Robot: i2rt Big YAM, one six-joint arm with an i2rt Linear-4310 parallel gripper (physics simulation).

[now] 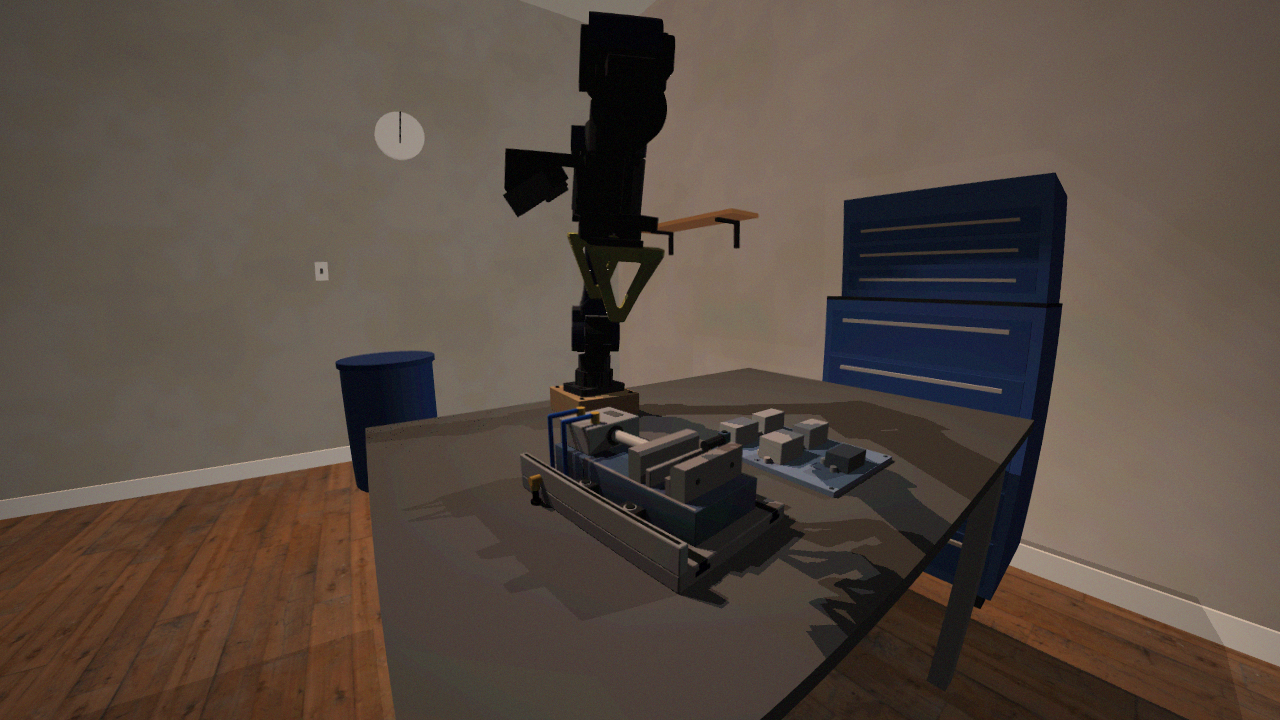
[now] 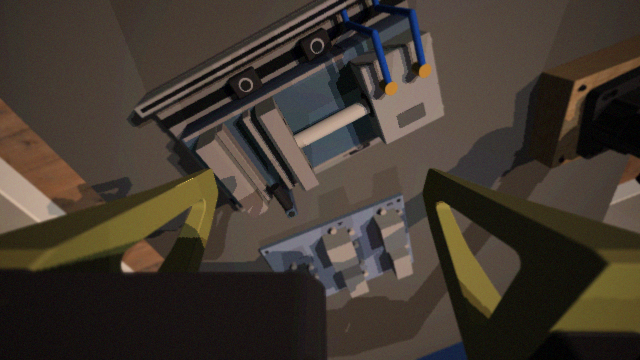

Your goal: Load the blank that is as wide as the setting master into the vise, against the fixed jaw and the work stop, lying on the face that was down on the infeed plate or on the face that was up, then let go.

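Places are measured from the arm's base along level axes (x left, y back, z up), in metres.
Where they show: gripper, fingertip midpoint: (image 1: 605, 309) (image 2: 320, 180); arm's base, origin of the base link: (image 1: 594, 390) (image 2: 609, 113).
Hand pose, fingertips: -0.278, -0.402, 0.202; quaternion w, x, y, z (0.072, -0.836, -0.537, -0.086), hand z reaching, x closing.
Observation:
Each offset is from my fingertips to the top centre of the thing, as dx, dy, dz. "pt": to the spot under its first point.
My gripper (image 1: 606, 307) (image 2: 320, 180) is open and empty, with its yellow-green fingers high above the table. The vise's fixed jaw @(+0.067, -0.091, -0.155) (image 1: 713, 472) (image 2: 225, 162) and moving jaw (image 1: 660, 453) (image 2: 288, 146) stand close together, with a narrow gap; I see no blank seated there. A black work stop @(+0.113, -0.061, -0.156) (image 1: 715, 440) (image 2: 282, 197) is at the jaws' end. The blue-grey infeed plate (image 1: 833, 488) (image 2: 295, 251) carries several pale grey blocks, among them a front block @(+0.315, -0.048, -0.208) (image 1: 781, 445) and a rear block @(+0.416, +0.036, -0.208) (image 1: 768, 420), and a dark block @(+0.349, -0.142, -0.219) (image 1: 844, 457). I cannot tell which is the setting master or which blank matches its width.
A long rail @(pt -0.033, -0.040, -0.210) (image 1: 608, 514) (image 2: 240, 57) runs along the vise's side. Blue bent tubes @(pt -0.006, +0.087, -0.166) (image 1: 562, 438) (image 2: 380, 55) rise over the vise's rear block. The arm's wooden base (image 1: 572, 399) (image 2: 555, 120) stands behind the vise. A blue drawer cabinet (image 1: 939, 344) and blue bin (image 1: 389, 394) stand beyond the table.

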